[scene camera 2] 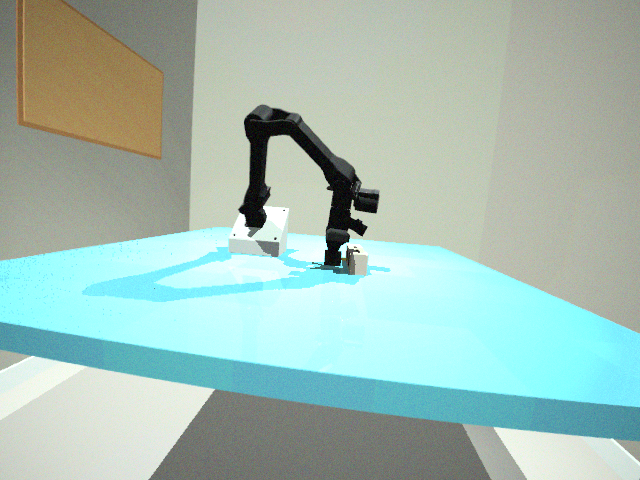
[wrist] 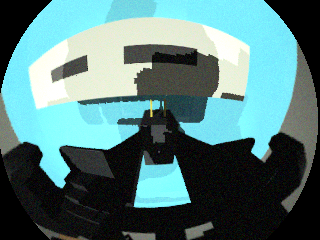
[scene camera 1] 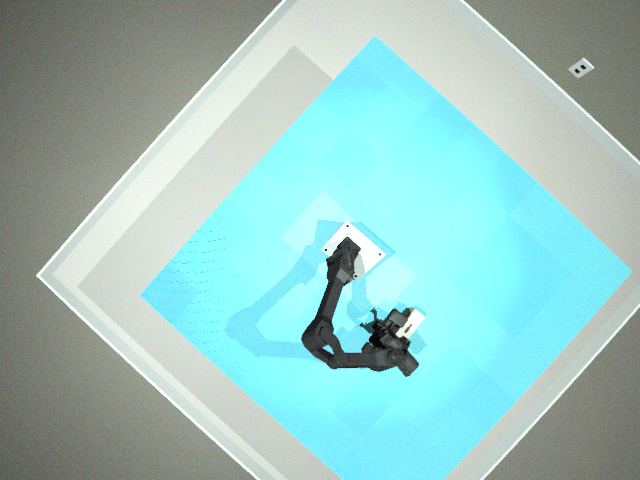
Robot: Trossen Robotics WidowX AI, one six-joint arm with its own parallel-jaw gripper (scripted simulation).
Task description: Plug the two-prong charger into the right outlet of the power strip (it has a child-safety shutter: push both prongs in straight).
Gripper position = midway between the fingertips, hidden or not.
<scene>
my gripper: scene camera 2 331, 261; wrist 157, 132; scene camera 1 379, 327
</scene>
